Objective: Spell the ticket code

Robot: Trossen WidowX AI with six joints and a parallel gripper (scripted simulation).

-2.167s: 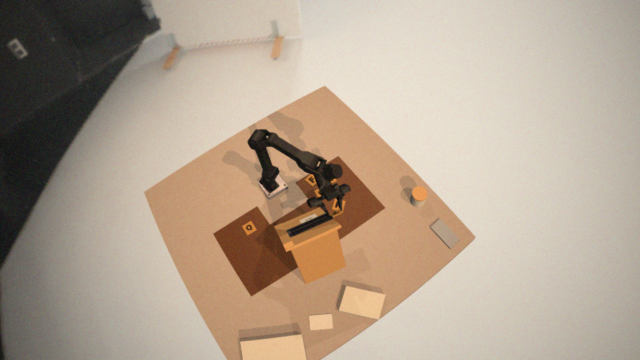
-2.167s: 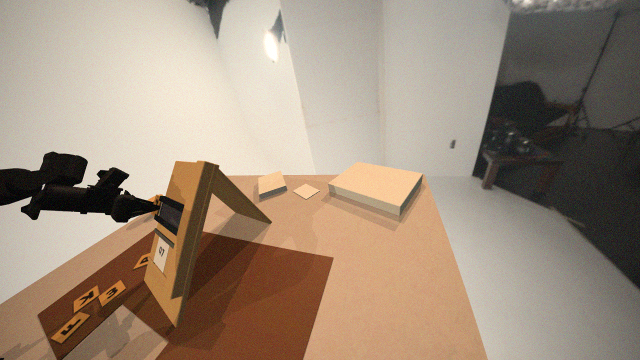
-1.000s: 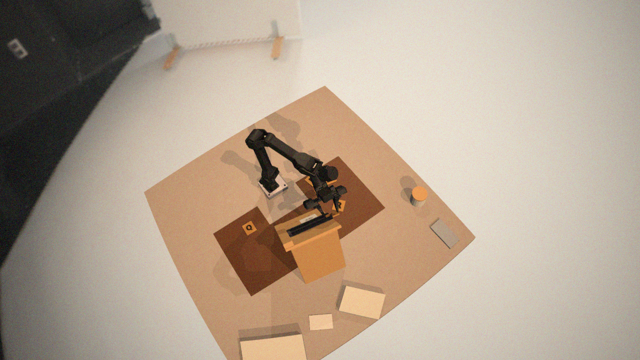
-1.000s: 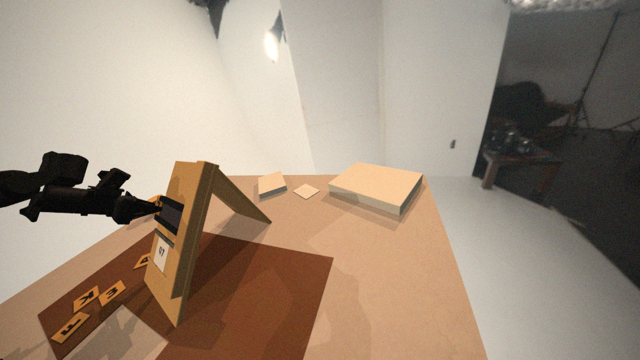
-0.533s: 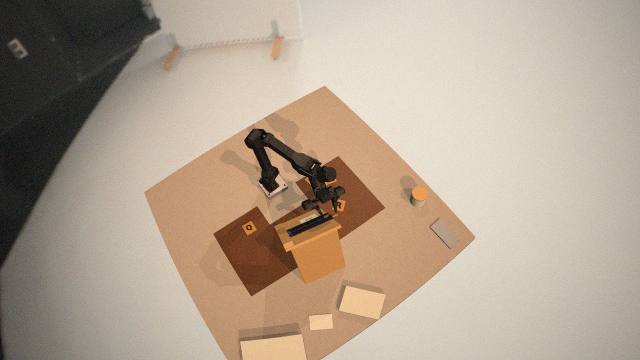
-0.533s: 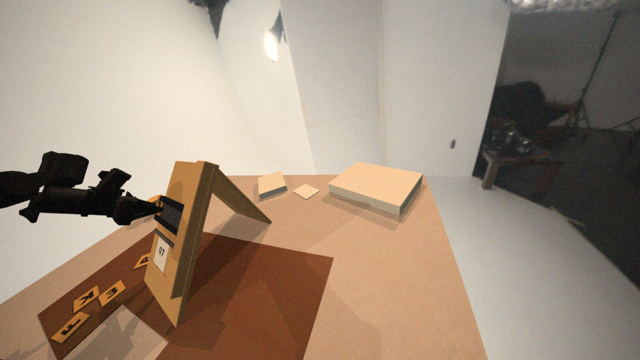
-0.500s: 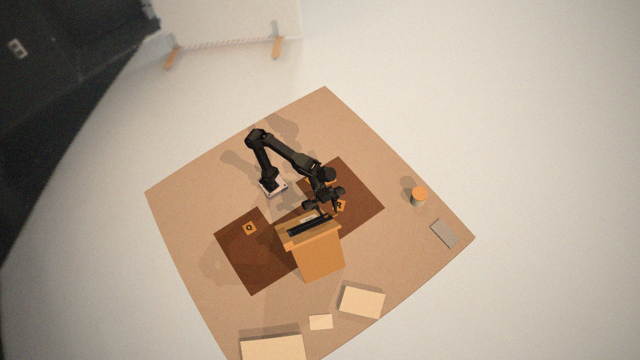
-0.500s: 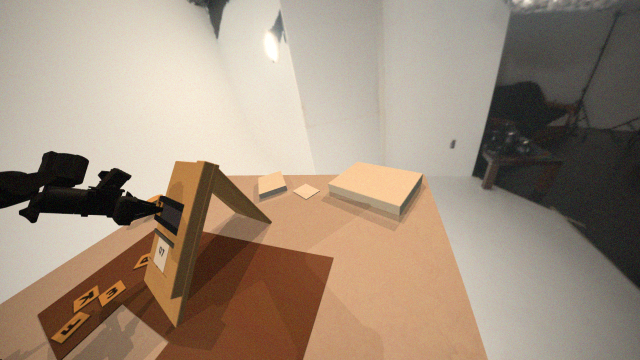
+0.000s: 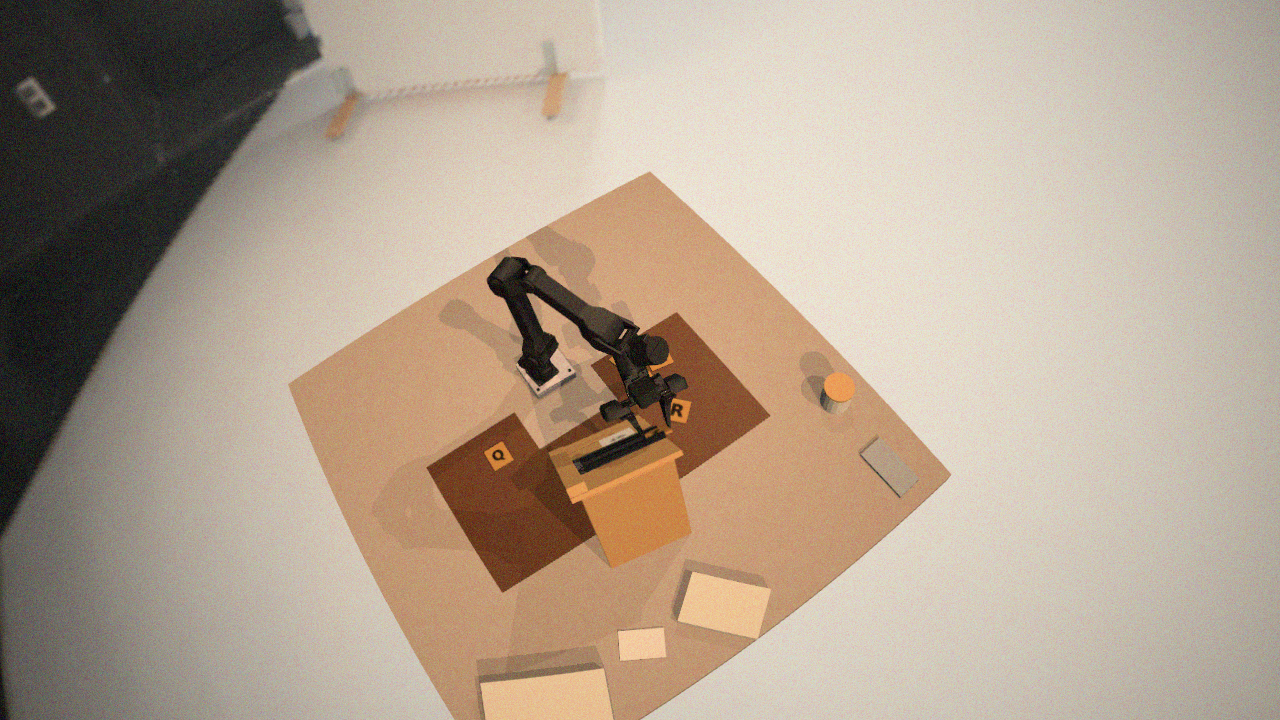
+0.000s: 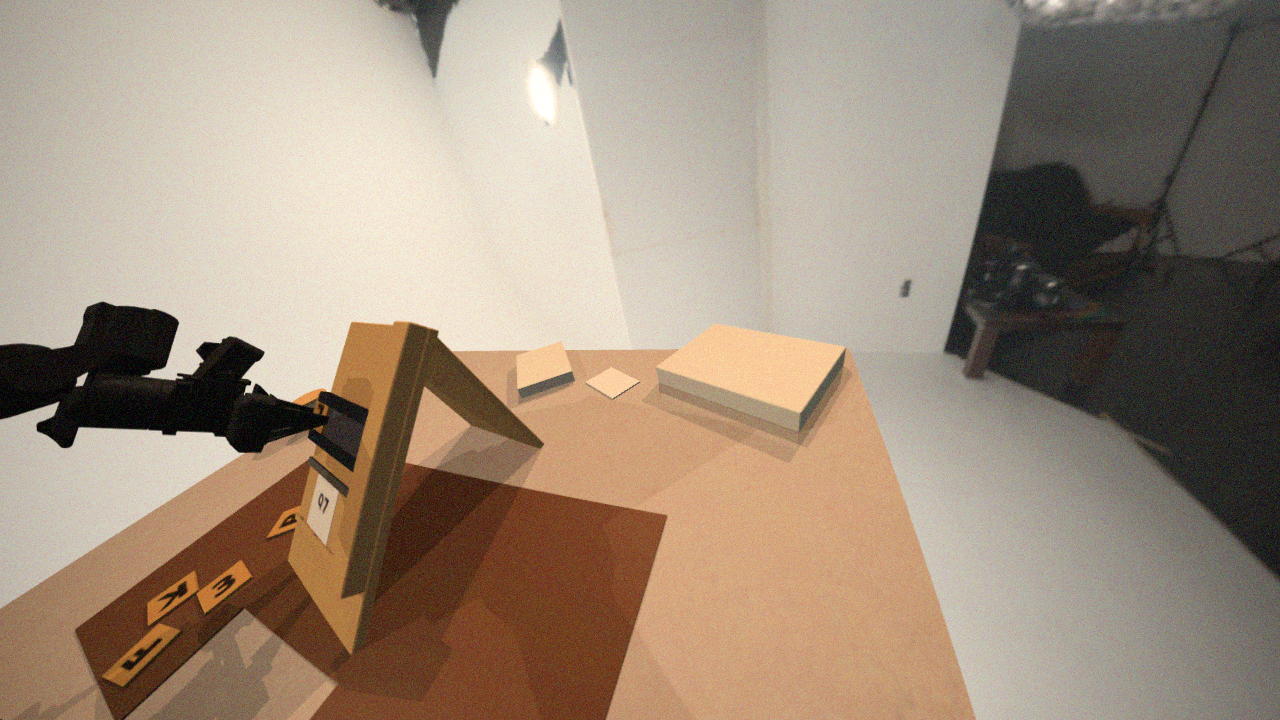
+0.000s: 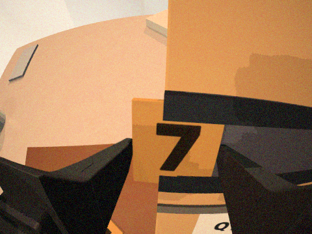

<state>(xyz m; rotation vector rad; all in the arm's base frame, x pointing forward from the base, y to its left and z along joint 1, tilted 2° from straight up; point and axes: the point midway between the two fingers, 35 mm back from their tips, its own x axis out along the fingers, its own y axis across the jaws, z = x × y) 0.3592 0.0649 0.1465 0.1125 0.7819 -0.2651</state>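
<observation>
Right now my gripper tip is 80 mm past the white ticket, 80 mm above it and 50 mm to the left of it. Also, from my gripper tip: large box: 590 mm to the right, 320 mm ahead, 140 mm below; then small card: 320 mm to the right, 310 mm ahead, 160 mm below; then grey block: 400 mm to the left, 400 mm ahead, 160 mm below.
</observation>
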